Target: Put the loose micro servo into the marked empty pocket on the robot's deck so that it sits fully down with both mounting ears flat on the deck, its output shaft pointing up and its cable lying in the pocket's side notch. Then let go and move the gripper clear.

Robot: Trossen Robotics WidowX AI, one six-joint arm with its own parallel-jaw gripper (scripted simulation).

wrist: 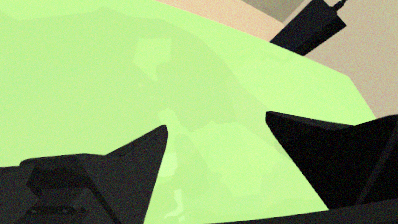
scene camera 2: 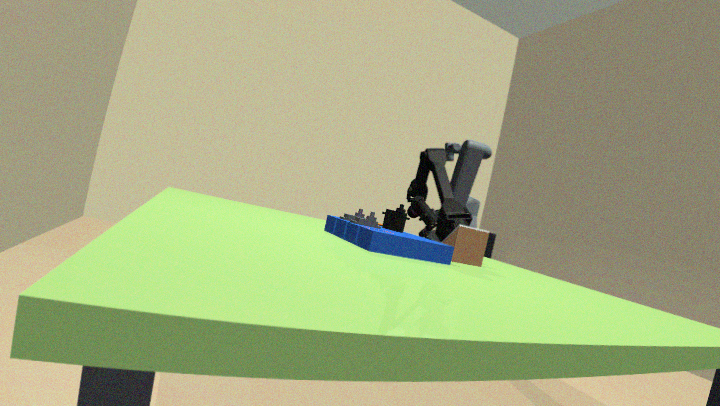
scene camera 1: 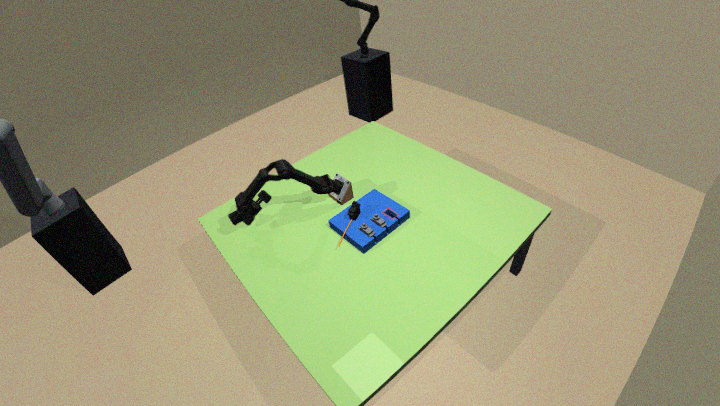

Labels:
One and the same spot on a blue deck: [scene camera 1: 374,202] is [scene camera 2: 414,237].

